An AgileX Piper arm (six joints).
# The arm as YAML. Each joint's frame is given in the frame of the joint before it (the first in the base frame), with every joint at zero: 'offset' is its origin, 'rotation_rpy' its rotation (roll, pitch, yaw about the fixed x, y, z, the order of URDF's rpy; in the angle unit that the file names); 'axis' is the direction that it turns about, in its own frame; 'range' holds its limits. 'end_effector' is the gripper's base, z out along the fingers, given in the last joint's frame.
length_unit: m
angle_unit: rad
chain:
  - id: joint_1
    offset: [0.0, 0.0, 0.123]
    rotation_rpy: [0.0, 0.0, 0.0]
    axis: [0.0, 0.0, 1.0]
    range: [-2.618, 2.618]
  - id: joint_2
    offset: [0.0, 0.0, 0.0]
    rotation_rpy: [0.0, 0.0, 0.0]
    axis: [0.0, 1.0, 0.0]
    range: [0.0, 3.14]
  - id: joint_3
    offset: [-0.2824, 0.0, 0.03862]
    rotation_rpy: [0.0, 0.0, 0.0]
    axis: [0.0, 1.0, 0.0]
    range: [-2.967, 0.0]
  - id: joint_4
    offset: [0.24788, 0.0, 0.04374]
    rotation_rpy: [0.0, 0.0, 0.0]
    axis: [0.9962, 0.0, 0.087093]
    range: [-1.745, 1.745]
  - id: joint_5
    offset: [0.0, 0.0, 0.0]
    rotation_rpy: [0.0, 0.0, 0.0]
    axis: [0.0, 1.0, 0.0]
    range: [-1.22, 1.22]
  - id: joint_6
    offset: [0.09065, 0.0, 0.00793]
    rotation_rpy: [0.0, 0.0, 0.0]
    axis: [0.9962, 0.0, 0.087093]
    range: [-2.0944, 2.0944]
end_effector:
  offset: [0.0, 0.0, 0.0]
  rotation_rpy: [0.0, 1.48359, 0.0]
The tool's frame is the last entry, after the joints.
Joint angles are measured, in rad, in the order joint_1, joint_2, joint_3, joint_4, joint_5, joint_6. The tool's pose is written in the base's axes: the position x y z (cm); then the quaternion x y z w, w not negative. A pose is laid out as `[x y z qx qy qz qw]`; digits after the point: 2 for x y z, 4 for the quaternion.
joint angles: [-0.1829 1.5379 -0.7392 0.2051 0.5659 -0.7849]
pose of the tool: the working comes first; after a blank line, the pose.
Where each joint sits with the arm in this pose, in the base's axes (m; each line is computed from the numbers above, not from the rounded line before):
joint_1: 0.0000 0.0000 0.1230
joint_2: 0.0000 0.0000 0.1230
joint_3: 0.0288 -0.0053 0.4065
joint_4: 0.2297 -0.0425 0.2594
joint_5: 0.2297 -0.0425 0.2594
joint_6: 0.2580 -0.0376 0.1731
the tool: 0.2580 -0.0376 0.1731

[25.80 -3.76 17.31 -0.2178 0.9628 -0.0084 0.1599]
